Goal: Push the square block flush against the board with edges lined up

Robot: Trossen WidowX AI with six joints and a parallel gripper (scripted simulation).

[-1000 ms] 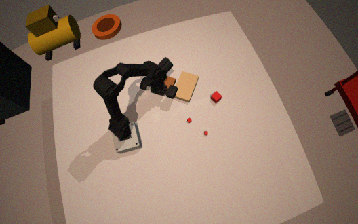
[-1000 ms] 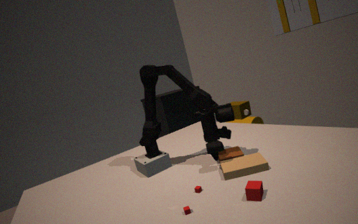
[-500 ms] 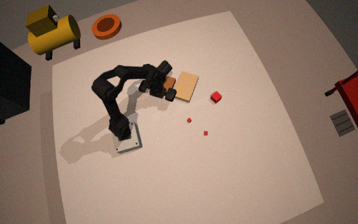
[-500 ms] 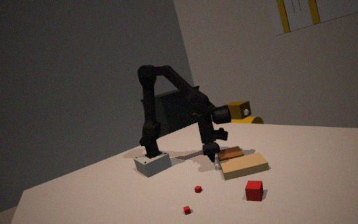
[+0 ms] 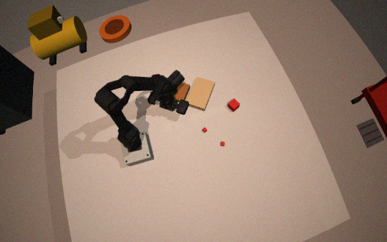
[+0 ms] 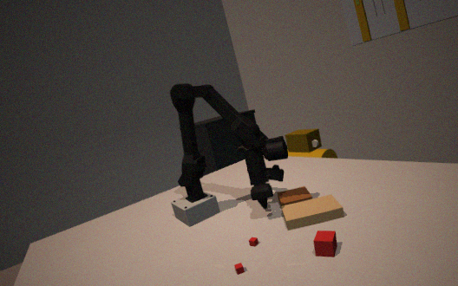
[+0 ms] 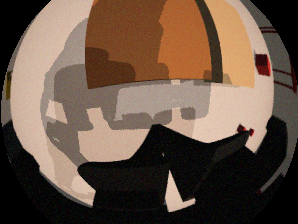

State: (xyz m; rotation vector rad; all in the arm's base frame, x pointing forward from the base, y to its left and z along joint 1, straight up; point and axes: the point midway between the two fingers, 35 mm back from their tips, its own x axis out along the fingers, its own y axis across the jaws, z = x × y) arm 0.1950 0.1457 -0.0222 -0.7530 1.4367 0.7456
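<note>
The square block lies 80 mm to the left of my gripper tip, 50 mm ahead of it and 10 mm above it. Also, from my gripper tip: tan board (160 mm ahead, 40 mm to the left, 10 mm above); red cube (300 mm ahead, 70 mm to the right, 10 mm above).
</note>
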